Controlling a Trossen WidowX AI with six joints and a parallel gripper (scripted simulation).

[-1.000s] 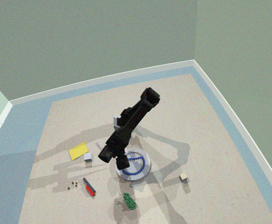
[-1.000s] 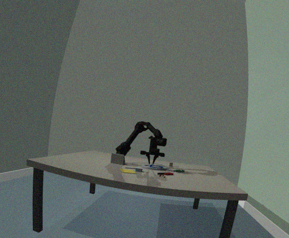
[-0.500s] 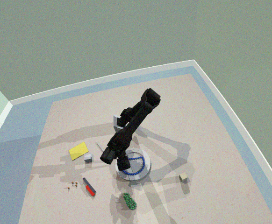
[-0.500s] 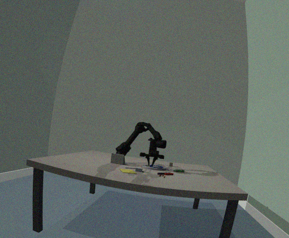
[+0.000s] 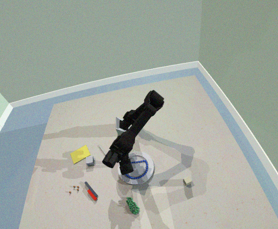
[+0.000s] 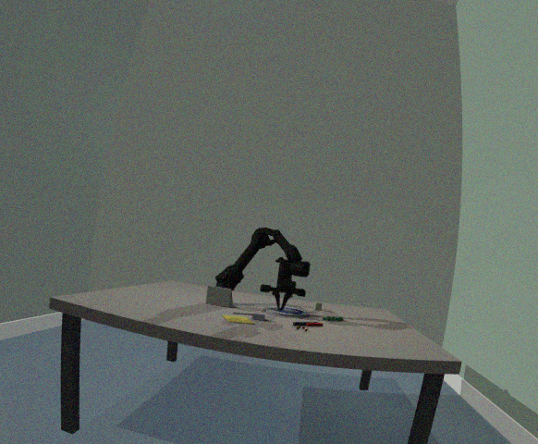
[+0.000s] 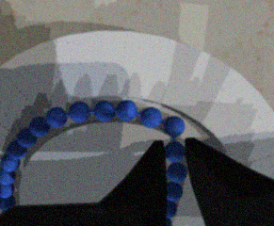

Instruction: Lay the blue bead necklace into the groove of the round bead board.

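The round bead board is 50 mm to the left of my gripper tip, 20 mm ahead of it and 10 mm below it. Round my gripper tip: white cube (230 mm to the right, 50 mm behind); grey tool (200 mm to the right, 150 mm ahead, 10 mm below); stick (140 mm to the right, 110 mm behind, 10 mm below).
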